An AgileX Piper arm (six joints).
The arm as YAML. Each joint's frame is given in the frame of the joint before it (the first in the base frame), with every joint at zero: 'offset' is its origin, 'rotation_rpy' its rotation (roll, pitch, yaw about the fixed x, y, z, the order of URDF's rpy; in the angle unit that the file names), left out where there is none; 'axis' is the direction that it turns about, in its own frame. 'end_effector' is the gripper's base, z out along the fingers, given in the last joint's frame.
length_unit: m
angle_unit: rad
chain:
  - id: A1
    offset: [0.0, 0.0, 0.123]
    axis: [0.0, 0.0, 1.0]
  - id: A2
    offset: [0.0, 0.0, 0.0]
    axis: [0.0, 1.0, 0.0]
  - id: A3
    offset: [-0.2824, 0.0, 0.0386]
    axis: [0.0, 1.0, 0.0]
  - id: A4
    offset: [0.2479, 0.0, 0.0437]
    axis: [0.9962, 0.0, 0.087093]
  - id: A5
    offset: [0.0, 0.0, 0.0]
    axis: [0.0, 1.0, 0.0]
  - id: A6
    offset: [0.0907, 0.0, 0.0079]
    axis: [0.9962, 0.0, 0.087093]
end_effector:
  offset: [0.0, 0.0, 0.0]
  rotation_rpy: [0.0, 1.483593, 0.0]
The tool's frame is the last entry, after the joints.
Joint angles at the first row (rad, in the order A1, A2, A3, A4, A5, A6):
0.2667, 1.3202, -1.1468, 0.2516, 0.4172, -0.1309
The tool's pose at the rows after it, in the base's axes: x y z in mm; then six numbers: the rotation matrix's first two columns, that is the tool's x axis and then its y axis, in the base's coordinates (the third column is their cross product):
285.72 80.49 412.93 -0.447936 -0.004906 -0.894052 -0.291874 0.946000 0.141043
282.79 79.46 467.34 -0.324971 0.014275 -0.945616 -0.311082 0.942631 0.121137
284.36 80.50 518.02 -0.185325 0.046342 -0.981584 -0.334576 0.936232 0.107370
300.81 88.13 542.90 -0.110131 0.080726 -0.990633 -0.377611 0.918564 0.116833
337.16 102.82 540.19 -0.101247 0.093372 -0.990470 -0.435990 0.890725 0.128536
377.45 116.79 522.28 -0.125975 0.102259 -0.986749 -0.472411 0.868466 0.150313
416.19 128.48 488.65 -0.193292 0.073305 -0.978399 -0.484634 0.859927 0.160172
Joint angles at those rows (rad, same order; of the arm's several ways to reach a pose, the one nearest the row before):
0.2395, 1.3202, -1.3275, 0.2216, 0.5477, -0.0877
0.2390, 1.3353, -1.5189, 0.2041, 0.5892, -0.0789
0.2390, 1.3908, -1.7346, 0.2132, 0.6014, -0.0870
0.2390, 1.4892, -1.9129, 0.2836, 0.6014, -0.1298
0.2390, 1.6309, -2.0565, 0.4004, 0.6014, -0.2179
0.2390, 1.7749, -2.1719, 0.4853, 0.6036, -0.2753
0.2390, 1.9048, -2.2429, 0.5150, 0.6266, -0.3074

